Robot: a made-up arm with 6 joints. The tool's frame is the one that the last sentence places. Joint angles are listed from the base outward.
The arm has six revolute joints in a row. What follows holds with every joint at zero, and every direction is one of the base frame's.
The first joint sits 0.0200 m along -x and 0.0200 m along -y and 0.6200 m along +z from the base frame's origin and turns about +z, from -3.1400 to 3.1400 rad.
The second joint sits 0.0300 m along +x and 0.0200 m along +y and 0.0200 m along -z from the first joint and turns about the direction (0, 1, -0.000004), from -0.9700 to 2.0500 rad.
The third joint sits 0.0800 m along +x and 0.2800 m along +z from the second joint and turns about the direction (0, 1, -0.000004), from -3.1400 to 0.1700 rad.
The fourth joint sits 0.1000 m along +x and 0.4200 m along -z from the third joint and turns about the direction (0, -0.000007, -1), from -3.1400 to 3.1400 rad.
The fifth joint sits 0.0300 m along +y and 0.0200 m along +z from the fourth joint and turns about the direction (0, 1, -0.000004), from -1.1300 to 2.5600 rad.
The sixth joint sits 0.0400 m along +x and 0.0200 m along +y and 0.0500 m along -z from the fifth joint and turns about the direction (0, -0.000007, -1), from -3.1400 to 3.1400 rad.
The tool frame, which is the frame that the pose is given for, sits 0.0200 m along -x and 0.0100 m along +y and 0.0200 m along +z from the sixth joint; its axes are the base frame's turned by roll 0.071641, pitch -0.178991 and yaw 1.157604 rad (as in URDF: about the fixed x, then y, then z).
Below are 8 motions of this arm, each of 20 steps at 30 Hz.
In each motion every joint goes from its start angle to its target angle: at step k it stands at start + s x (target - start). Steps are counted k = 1, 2, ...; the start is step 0. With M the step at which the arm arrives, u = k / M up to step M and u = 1 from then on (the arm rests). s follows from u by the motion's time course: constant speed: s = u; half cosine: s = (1 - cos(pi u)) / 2; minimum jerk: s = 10 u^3 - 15 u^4 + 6 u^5.
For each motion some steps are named. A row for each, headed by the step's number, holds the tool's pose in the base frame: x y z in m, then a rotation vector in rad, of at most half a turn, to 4 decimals.
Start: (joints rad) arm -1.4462 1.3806 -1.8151 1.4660 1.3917 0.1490
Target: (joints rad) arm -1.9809 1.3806 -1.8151 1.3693 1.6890 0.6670
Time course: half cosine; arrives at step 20
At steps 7, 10, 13, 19, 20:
7: 0.0220 -0.6668 0.2553 1.2326 -1.1150 -1.5473
10: -0.0535 -0.6683 0.2556 1.3254 -1.1331 -1.6795
13: -0.1285 -0.6607 0.2557 1.4267 -1.1504 -1.8005
19: -0.2147 -0.6404 0.2556 1.5575 -1.1694 -1.9263
20: -0.2166 -0.6398 0.2556 1.5607 -1.1698 -1.9290

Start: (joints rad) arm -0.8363 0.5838 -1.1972 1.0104 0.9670 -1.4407
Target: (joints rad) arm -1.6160 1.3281 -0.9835 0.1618 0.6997 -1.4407
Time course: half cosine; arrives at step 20
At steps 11, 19, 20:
11: 0.1525 -0.4375 0.2469 0.7509 -0.6252 0.7382
19: 0.0196 -0.2973 0.1398 1.0342 -0.7073 0.6767
20: 0.0184 -0.2947 0.1388 1.0377 -0.7104 0.6766

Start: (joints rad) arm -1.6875 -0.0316 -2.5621 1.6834 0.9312 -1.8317
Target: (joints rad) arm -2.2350 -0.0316 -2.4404 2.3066 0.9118 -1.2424
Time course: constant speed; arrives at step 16
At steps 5, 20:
5: -0.0724 -0.2531 1.3233 -2.1717 -0.7723 1.0400
20: -0.1833 -0.2345 1.3069 -2.1668 -1.3180 0.6074

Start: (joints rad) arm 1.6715 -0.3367 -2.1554 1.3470 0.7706 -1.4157
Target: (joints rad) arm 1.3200 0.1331 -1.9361 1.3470 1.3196 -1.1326
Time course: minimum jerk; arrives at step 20
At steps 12, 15, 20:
12: -0.0033 0.4215 1.1873 -1.1916 1.4103 -1.7101
15: 0.0397 0.4845 1.1250 -1.3494 1.2300 -1.8812
20: 0.0633 0.5101 1.0922 -1.4335 1.1397 -1.9550

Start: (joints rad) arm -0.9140 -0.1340 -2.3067 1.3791 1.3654 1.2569
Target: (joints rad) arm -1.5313 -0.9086 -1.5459 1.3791 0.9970 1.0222
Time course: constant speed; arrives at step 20
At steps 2, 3, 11, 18, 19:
2: 0.1412 -0.1649 1.3416 0.8678 -1.6123 -0.3858
3: 0.1297 -0.1604 1.3425 0.8338 -1.6495 -0.4038
11: 0.0559 -0.1068 1.3330 0.5184 -1.9205 -0.5377
18: 0.0226 -0.0467 1.3021 0.1830 -2.1096 -0.6393
19: 0.0203 -0.0382 1.2961 0.1309 -2.1322 -0.6525

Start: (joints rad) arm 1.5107 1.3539 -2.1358 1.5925 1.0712 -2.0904
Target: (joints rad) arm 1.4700 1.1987 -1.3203 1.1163 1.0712 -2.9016
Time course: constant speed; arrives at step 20
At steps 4, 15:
4: 0.0007 0.6775 0.3072 -1.2667 0.7338 -2.0146
15: 0.0011 0.5568 0.2101 -1.1417 0.3706 -1.7158

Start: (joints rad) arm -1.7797 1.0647 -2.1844 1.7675 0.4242 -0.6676
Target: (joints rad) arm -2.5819 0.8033 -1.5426 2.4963 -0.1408 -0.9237
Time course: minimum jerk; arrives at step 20
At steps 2, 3, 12, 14, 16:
2: -0.1778 -0.7709 0.6046 -0.8504 -1.2730 -1.1577
3: -0.1893 -0.7674 0.6025 -0.8635 -1.2645 -1.1858
12: -0.5172 -0.5168 0.5254 -1.1682 -0.7716 -2.2463
14: -0.5592 -0.4343 0.5086 -1.1692 -0.6160 -2.5027
16: -0.5789 -0.3761 0.4978 -1.1488 -0.5059 -2.6776

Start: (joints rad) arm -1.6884 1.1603 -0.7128 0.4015 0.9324 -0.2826
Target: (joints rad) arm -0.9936 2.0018 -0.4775 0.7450 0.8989 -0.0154
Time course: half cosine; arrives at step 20
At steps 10, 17, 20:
10: 0.0559 -0.0172 0.1775 1.7703 0.3263 -0.8634
17: -0.0397 0.1529 0.2448 1.8126 1.0763 -0.9945
20: -0.0565 0.1670 0.2580 1.7928 1.1756 -1.0110

